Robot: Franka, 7 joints.
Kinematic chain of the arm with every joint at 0, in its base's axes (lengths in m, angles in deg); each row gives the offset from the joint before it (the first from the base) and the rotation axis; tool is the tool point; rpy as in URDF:
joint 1: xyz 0 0 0.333 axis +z
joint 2: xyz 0 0 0 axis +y
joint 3: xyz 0 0 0.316 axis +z
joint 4: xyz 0.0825 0 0 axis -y
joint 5: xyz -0.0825 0 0.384 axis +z
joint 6: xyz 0 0 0 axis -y
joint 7: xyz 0.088 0 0 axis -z
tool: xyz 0 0 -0.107 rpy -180 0 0
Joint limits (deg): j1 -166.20..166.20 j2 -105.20..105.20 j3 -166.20..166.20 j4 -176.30..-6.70 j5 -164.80..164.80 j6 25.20..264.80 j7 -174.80..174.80
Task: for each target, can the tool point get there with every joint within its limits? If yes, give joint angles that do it. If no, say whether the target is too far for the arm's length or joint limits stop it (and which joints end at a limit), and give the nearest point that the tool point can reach.
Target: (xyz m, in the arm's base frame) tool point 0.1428 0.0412 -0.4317
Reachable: no: joint limits stop it (at a limit: joint 2) | nearest point 0.1608 0.0464 -0.3480 | short by 0.086 m
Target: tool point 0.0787 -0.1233 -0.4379
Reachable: no: joint limits stop it (at a limit: joint 2) | nearest point 0.0896 -0.1404 -0.3478 | short by 0.092 m
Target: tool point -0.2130 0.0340 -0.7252
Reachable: no: too far | nearest point -0.2385 0.0471 -0.3591 | short by 0.367 m
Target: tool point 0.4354 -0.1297 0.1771
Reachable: yes | joints 19.32 18.03 -35.71 -141.16 111.76 133.40 25.22
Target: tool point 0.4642 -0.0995 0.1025
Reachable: yes | joints -48.92 37.23 25.74 -133.10 107.88 111.36 -6.37
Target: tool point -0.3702 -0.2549 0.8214
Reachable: yes | joints 104.01 -23.15 99.18 -82.81 58.24 245.91 101.49
